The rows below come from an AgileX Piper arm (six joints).
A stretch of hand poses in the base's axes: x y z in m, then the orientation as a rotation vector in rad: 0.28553 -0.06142 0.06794 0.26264 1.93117 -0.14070; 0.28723 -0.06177 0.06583 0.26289 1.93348 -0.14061; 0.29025 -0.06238 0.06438 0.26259 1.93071 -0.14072; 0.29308 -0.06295 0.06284 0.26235 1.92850 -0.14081; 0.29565 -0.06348 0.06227 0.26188 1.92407 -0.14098; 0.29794 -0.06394 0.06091 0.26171 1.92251 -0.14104; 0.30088 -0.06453 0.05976 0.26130 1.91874 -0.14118; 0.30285 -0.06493 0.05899 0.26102 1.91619 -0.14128; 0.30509 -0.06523 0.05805 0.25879 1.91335 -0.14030; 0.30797 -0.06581 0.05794 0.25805 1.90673 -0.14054; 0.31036 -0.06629 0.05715 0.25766 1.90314 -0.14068; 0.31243 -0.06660 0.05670 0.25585 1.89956 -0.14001; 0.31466 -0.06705 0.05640 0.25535 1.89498 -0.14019; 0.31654 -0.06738 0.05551 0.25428 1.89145 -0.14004; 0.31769 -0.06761 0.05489 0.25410 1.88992 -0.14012; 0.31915 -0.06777 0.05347 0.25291 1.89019 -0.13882; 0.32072 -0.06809 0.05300 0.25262 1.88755 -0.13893
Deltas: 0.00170 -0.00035 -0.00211 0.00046 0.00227 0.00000; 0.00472 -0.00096 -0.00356 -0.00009 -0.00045 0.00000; 0.00755 -0.00153 -0.00510 -0.00054 -0.00263 0.00000; 0.01012 -0.00206 -0.00567 -0.00142 -0.00699 -0.00001; 0.01241 -0.00252 -0.00703 -0.00173 -0.00853 -0.00001; 0.01535 -0.00311 -0.00818 -0.00248 -0.01224 0.00000; 0.01732 -0.00351 -0.00895 -0.00299 -0.01475 0.00000; 0.01956 -0.00381 -0.00989 -0.00374 -0.01773 0.00187; 0.02244 -0.00439 -0.01000 -0.00506 -0.02425 0.00189; 0.02483 -0.00487 -0.01079 -0.00578 -0.02778 0.00189; 0.02690 -0.00518 -0.01124 -0.00663 -0.03144 0.00328; 0.02913 -0.00563 -0.01154 -0.00755 -0.03595 0.00328; 0.03101 -0.00596 -0.01243 -0.00840 -0.03948 0.00390; 0.03216 -0.00619 -0.01305 -0.00872 -0.04098 0.00390; 0.03362 -0.00635 -0.01447 -0.00837 -0.04091 0.00538; 0.03519 -0.00667 -0.01494 -0.00890 -0.04351 0.00538
